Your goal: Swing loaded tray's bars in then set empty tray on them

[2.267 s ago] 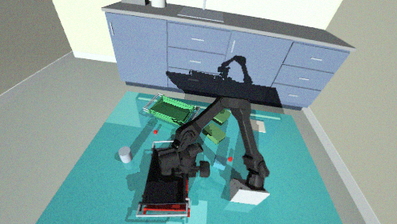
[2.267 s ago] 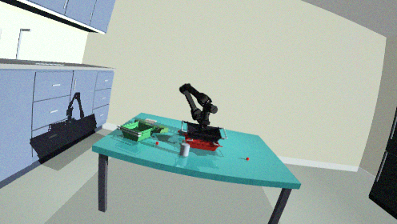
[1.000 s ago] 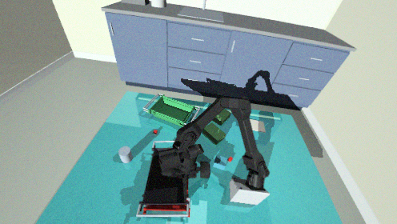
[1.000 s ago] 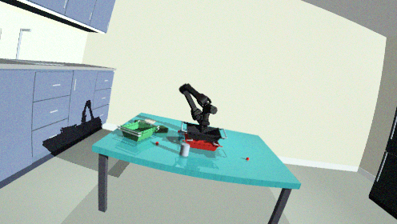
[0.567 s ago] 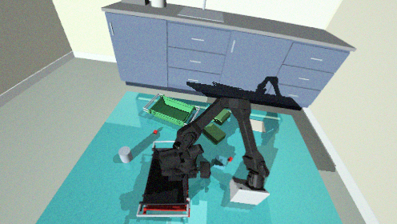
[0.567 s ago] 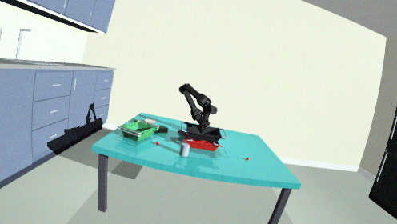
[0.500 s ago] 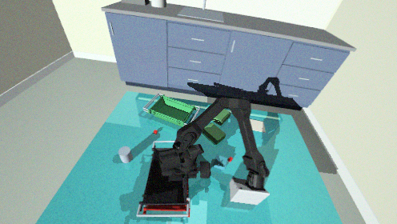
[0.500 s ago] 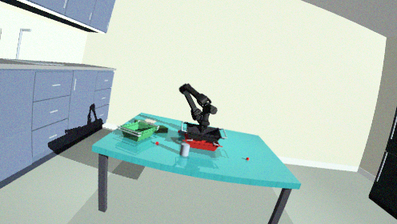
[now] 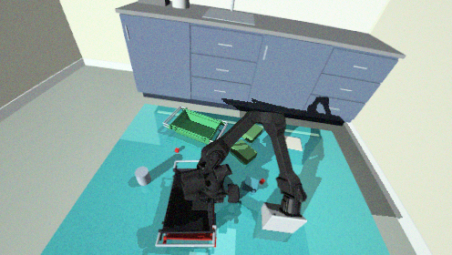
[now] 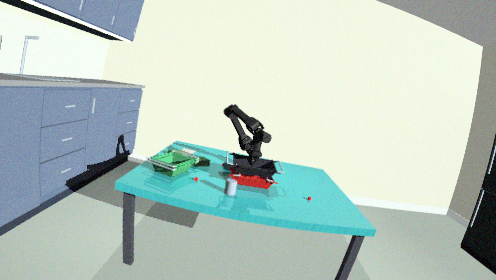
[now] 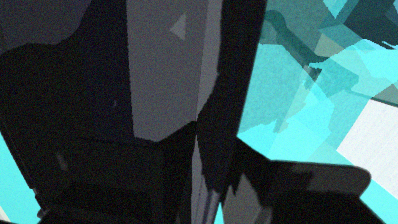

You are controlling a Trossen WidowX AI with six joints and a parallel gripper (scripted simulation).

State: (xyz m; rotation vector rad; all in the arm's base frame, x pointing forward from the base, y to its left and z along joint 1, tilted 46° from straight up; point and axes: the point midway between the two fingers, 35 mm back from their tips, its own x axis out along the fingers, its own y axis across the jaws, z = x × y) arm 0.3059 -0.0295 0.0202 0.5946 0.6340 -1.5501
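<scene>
Now: gripper tip 7 cm short of the black tray and 2 cm below it. Round my gripper tip: light blue block 19 cm behind, 12 cm to the right, 7 cm below; then white flat plate 47 cm behind, 43 cm to the right, 9 cm below.
</scene>
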